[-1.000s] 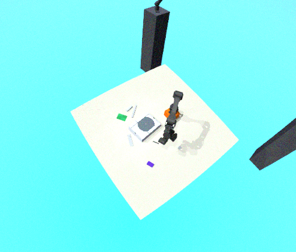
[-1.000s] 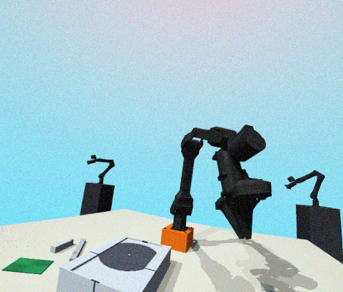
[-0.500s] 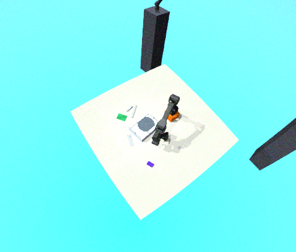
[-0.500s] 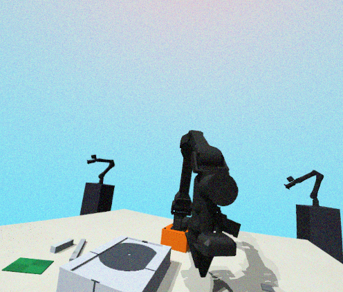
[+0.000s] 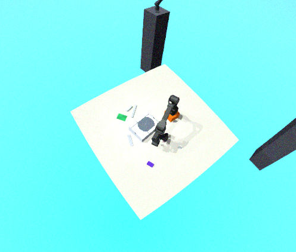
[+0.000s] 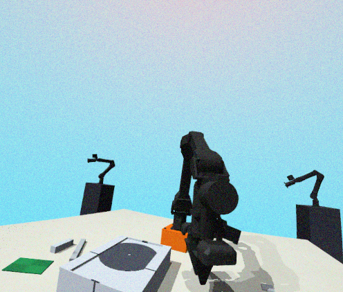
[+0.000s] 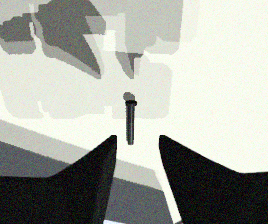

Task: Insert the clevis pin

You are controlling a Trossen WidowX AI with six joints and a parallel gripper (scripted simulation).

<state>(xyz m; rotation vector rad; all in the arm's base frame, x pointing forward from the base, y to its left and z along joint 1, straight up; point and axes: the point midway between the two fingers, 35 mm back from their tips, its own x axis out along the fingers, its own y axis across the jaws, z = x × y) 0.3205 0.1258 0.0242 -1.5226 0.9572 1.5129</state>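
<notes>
Right now my gripper tip is 60 mm above the dark clevis pin and 10 mm to the left of it. From my gripper tip the other things lie so: purple patch: 190 mm ahead, 120 mm to the left, 50 mm below; steel tray: 190 mm to the right, 20 mm below, 20 mm behind; dark aluminium disc: 200 mm to the right, 40 mm behind, 10 mm below.
</notes>
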